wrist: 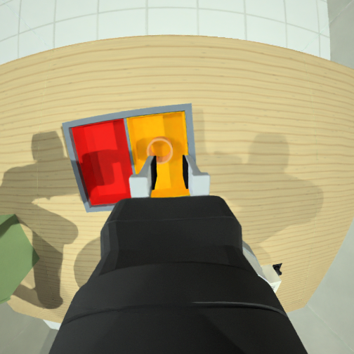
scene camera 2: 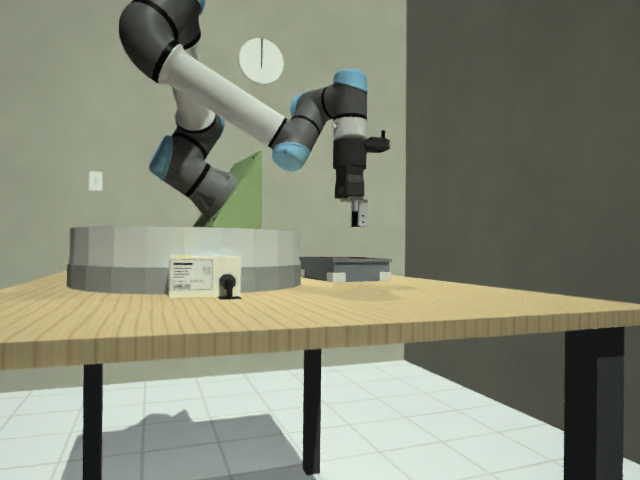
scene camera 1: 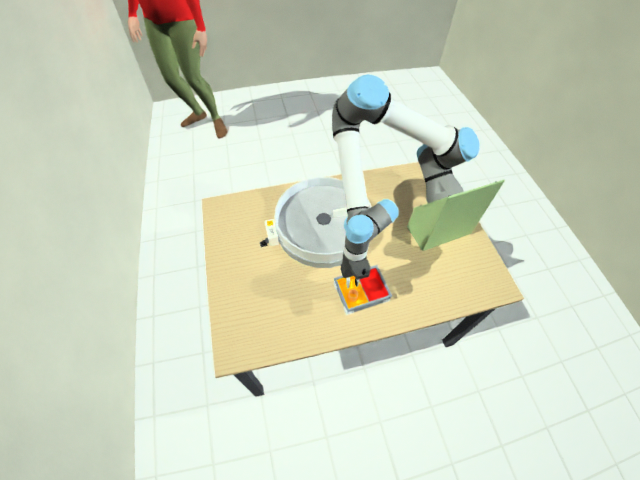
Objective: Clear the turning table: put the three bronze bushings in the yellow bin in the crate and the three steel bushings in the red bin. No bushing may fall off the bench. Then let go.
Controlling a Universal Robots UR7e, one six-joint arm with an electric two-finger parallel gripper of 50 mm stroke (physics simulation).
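Places are measured from the arm's base along level axes (x ahead, y left, z up), in millimetres.
Where they show: gripper, fingertip midpoint: [scene camera 2: 359, 226] [scene camera 1: 351, 285]; arm's base, link origin: [scene camera 2: 222, 197] [scene camera 1: 445, 197].
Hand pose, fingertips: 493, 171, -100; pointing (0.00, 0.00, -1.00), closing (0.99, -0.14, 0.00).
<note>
Each offset is from my fingertips to the top centre of the thing, as dx, dy, dz. "*": to the spot under its first point.
My gripper [scene camera 1: 352, 282] [scene camera 2: 359, 225] [wrist: 169, 165] is open and empty, pointing down above the crate @[-57, -6, -71] [scene camera 1: 369, 304] [scene camera 2: 356, 270] [wrist: 191, 132]. Below the fingertips, a bronze bushing [wrist: 148, 150] lies in the yellow bin @[* -32, +29, -115] [scene camera 1: 359, 301] [wrist: 175, 125]; its round opening shows in the wrist view. The red bin @[* -117, -17, -115] [scene camera 1: 373, 284] [wrist: 100, 140] is beside it, with shadow across its floor and no bushing showing. The round turning table [scene camera 1: 302, 206] [scene camera 2: 180, 248] has a raised rim. The arm hides its right part in scene camera 1. Steel bushings and the other bronze bushings do not show.
A white control box @[* +196, -377, -62] [scene camera 1: 271, 232] [scene camera 2: 204, 276] with a black knob stands against the turning table. A green angled panel [scene camera 1: 454, 217] [scene camera 2: 248, 196] [wrist: 15, 255] stands by the arm's base. A person [scene camera 1: 180, 56] stands behind the bench.
</note>
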